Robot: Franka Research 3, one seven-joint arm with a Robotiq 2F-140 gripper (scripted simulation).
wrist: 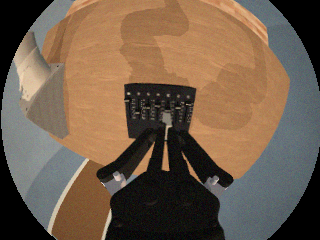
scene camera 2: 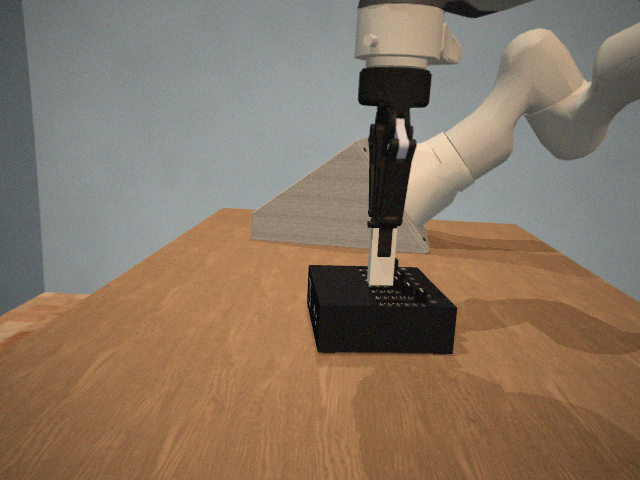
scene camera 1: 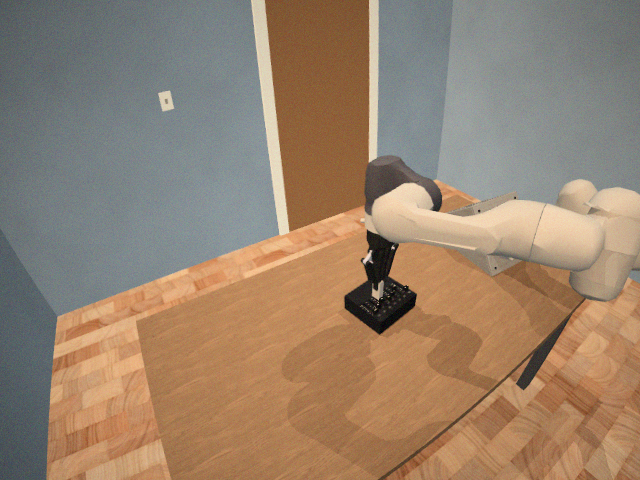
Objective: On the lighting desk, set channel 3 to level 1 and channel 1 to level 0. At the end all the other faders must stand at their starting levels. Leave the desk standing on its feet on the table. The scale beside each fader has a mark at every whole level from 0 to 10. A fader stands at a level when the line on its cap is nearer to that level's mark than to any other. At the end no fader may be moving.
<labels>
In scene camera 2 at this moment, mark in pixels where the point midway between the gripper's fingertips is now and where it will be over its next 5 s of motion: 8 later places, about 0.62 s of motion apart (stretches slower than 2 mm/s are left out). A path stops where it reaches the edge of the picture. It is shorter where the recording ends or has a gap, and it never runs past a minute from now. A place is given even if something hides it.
My gripper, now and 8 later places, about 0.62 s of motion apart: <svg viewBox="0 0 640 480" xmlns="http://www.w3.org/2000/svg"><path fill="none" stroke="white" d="M379 283L386 283L389 283L390 283L386 279L386 252L388 243L391 179L394 171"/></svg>
</labels>
